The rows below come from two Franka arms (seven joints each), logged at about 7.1 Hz.
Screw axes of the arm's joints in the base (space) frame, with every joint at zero. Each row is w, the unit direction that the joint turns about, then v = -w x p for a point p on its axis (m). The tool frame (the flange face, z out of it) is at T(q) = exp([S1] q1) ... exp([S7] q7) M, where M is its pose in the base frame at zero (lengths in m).
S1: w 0 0 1 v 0.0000 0.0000 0.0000
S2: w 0 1 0 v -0.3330 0.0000 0.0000
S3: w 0 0 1 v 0.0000 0.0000 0.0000
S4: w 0 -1 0 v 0.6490 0.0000 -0.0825
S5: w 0 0 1 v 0.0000 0.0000 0.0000
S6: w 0 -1 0 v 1.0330 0.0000 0.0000
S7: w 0 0 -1 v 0.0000 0.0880 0.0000
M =
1 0 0 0.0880
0 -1 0 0.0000
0 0 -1 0.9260
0 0 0 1
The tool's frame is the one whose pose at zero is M.
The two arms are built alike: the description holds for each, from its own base.
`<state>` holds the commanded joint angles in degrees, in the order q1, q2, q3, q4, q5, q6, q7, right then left.
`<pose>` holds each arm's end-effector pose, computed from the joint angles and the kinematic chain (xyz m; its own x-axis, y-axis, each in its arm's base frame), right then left.
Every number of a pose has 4 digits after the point.
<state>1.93 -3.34 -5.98 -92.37 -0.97 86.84 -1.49 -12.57 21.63 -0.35 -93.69 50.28 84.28 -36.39</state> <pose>0.5289 -0.0411 0.6318 0.9982 -0.0451 -0.0388 -0.0448 -0.9989 0.0099 0.6179 -0.0504 0.4070 0.9730 0.2295 0.0226 0.1412 -0.5154 -0.8453</pose>
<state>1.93 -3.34 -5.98 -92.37 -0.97 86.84 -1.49 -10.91 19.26 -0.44 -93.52 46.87 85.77 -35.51</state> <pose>0.5289 -0.0411 0.6318 0.9982 -0.0451 -0.0388 -0.0448 -0.9989 0.0099 0.6161 -0.0389 0.4290 0.9659 0.2563 0.0376 0.1835 -0.5745 -0.7977</pose>
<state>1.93 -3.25 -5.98 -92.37 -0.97 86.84 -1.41 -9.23 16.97 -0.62 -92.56 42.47 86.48 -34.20</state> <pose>0.5293 -0.0410 0.6310 0.9981 -0.0465 -0.0403 -0.0462 -0.9989 0.0100 0.6136 -0.0290 0.4551 0.9559 0.2902 0.0450 0.2282 -0.6374 -0.7360</pose>
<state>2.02 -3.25 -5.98 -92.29 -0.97 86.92 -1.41 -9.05 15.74 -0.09 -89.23 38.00 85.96 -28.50</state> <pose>0.5296 -0.0402 0.6317 0.9983 -0.0450 -0.0376 -0.0446 -0.9990 0.0101 0.6152 -0.0285 0.4885 0.9644 0.2644 0.0100 0.2025 -0.7133 -0.6709</pose>
